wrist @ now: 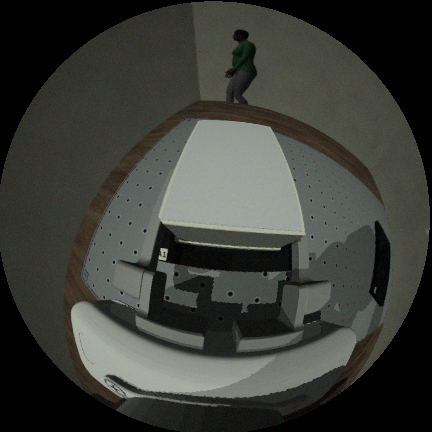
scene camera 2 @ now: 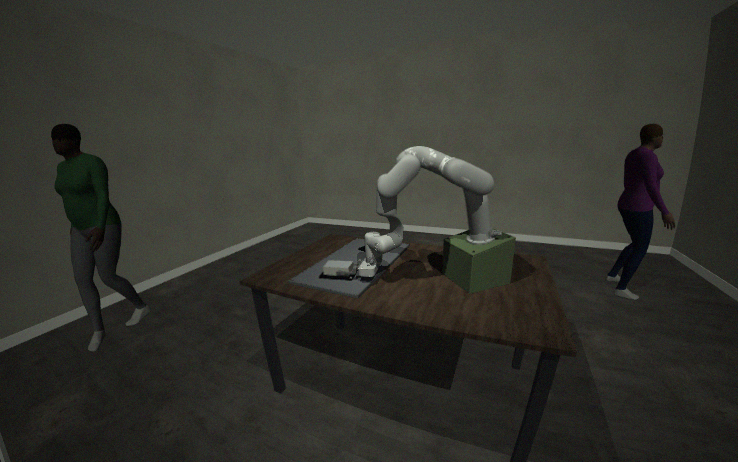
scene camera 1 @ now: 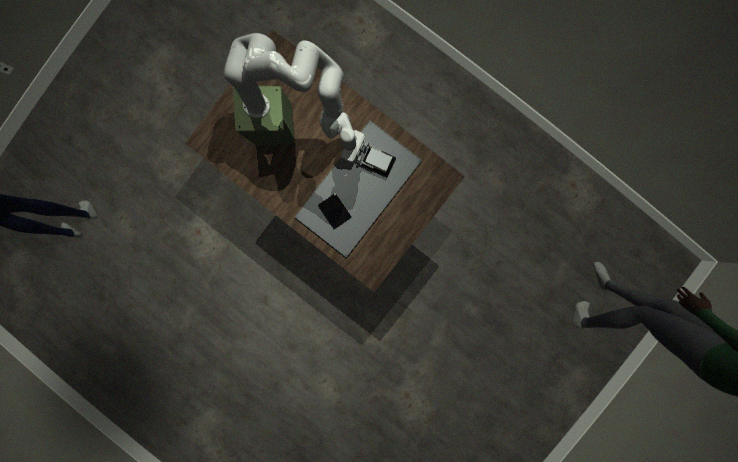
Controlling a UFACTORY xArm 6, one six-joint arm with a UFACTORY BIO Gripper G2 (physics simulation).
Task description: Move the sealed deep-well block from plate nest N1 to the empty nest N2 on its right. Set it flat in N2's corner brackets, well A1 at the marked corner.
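Labels:
I see a grey perforated mat, and on the mat (wrist: 339, 211) is the same spot as (scene camera 2: 350, 260).

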